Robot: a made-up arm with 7 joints.
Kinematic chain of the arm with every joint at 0, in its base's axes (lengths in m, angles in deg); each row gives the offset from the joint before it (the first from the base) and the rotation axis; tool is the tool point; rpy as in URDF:
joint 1: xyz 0 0 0.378 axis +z
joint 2: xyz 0 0 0 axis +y
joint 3: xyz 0 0 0.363 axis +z
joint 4: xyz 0.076 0 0 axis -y
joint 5: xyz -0.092 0 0.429 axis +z
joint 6: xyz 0 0 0 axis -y
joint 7: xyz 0.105 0 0 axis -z
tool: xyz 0 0 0 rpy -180 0 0
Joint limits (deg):
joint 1: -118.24..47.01
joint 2: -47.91..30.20
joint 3: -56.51..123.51
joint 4: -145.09..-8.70
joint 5: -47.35..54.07
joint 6: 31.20..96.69
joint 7: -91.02..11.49
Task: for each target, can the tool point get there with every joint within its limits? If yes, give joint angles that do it. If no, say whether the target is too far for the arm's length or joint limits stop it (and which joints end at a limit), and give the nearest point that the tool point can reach.
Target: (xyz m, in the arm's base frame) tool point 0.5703 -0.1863 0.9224
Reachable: yes | joints -77.53 18.84 73.00 -66.22 44.16 53.88 -49.65
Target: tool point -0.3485 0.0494 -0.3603
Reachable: no: joint limits stop it (at a limit: joint 1, joint 2, joint 3, joint 4, joint 5) | nearest point -0.3419 0.0956 0.1591 | short by 0.522 m
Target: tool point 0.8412 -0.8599 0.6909
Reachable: no: too far | nearest point 0.5533 -0.5656 0.6748 | short by 0.412 m
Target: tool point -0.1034 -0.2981 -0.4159
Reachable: no: joint limits stop it (at a limit: joint 2, joint 4) | nearest point -0.1198 -0.3454 0.1289 | short by 0.547 m
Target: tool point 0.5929 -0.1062 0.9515
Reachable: yes | joints -72.90 14.19 76.39 -70.61 37.00 87.53 -58.89
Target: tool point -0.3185 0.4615 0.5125
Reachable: yes | joints 23.39 -34.59 93.33 -114.99 -16.03 50.39 -60.33
